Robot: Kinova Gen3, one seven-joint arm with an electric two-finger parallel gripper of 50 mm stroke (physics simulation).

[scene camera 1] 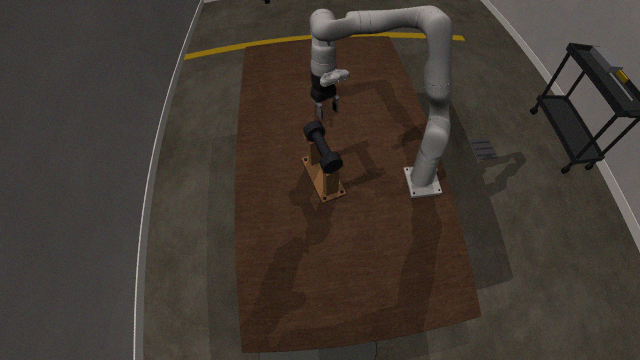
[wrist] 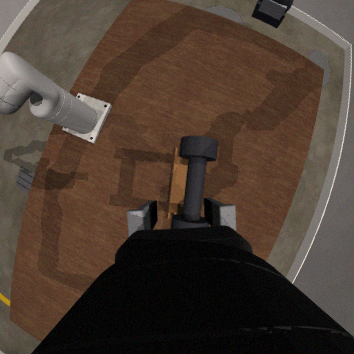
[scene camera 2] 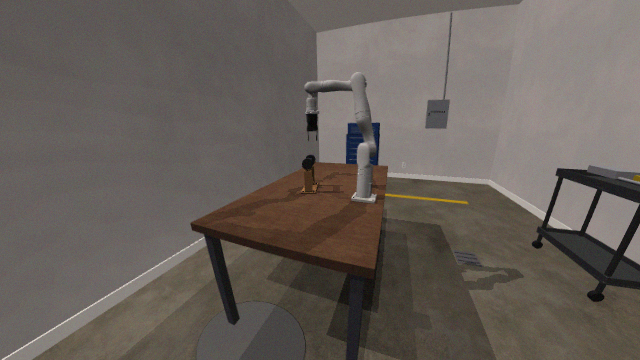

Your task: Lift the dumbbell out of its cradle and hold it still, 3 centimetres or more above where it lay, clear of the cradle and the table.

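Frame: origin at the arm's base, x left, y ahead, z down, level; centimetres.
Where they show: gripper, between the fingertips: [scene camera 1: 327, 113] [wrist: 180, 209] [scene camera 2: 312, 140]; arm's base, origin of its link: [scene camera 1: 420, 177] [wrist: 84, 119] [scene camera 2: 363, 195].
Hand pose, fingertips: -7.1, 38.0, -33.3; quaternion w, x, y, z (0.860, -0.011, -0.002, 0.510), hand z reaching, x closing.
Note:
Things, the pixels of their top centre, and the offset from my fingertips, as dx, dy, dz. Level surfaces: height alone.
- black dumbbell, centre of its top: [wrist: 196, 189] [scene camera 1: 322, 139] [scene camera 2: 309, 156] +2.6, +2.0, +10.7
- orange-brown cradle, centre of its top: [wrist: 193, 187] [scene camera 1: 322, 148] [scene camera 2: 309, 163] +2.6, +2.0, +15.7
- brown table, height of its surface: dz +34.6
A black dumbbell [scene camera 1: 322, 144] [scene camera 2: 309, 161] [wrist: 195, 187] lies level across the two posts of an orange-brown cradle [scene camera 1: 320, 182] [scene camera 2: 308, 180] [wrist: 178, 184] on the table. My gripper [scene camera 1: 327, 111] [scene camera 2: 312, 137] [wrist: 180, 209] is open and empty, pointing down. In the second scene view it hangs well above the dumbbell, with a gap between fingertips and dumbbell. In the wrist view the dumbbell's near head shows between the fingers, partly hidden by the gripper's body, and the handle runs away from them, a little nearer the right finger.
The arm's white base plate [scene camera 1: 425, 190] [scene camera 2: 364, 198] [wrist: 88, 135] is bolted to the brown table [scene camera 1: 360, 280] [scene camera 2: 280, 220] [wrist: 240, 65], to the right of the cradle in both scene views. A dark cart [scene camera 1: 570, 127] [scene camera 2: 575, 251] stands on the floor at the far right.

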